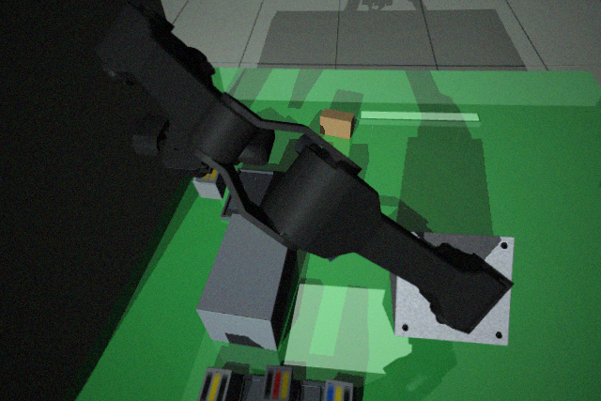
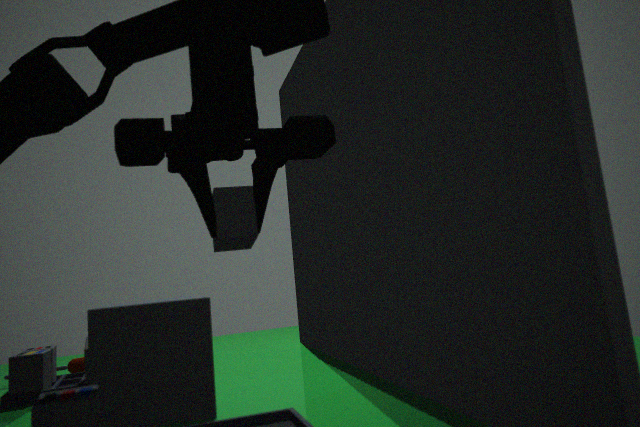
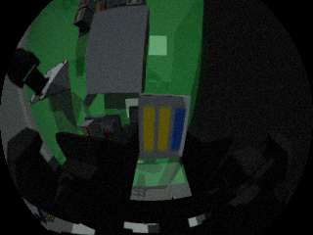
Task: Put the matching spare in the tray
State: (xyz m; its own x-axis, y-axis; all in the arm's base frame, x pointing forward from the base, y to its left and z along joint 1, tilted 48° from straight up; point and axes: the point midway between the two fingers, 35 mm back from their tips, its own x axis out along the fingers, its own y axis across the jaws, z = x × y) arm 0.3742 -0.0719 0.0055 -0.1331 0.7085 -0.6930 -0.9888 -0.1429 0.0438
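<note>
My gripper tip is 150 mm above the dark tray, 100 mm to the left of it and 10 mm past it. Round my gripper tip: tall dark wall (150 mm ahead, 110 mm to the left, 70 mm above); grey mounted unit (110 mm to the left, 100 mm below, 80 mm behind); spare (30 mm above, 10 mm to the left).
</note>
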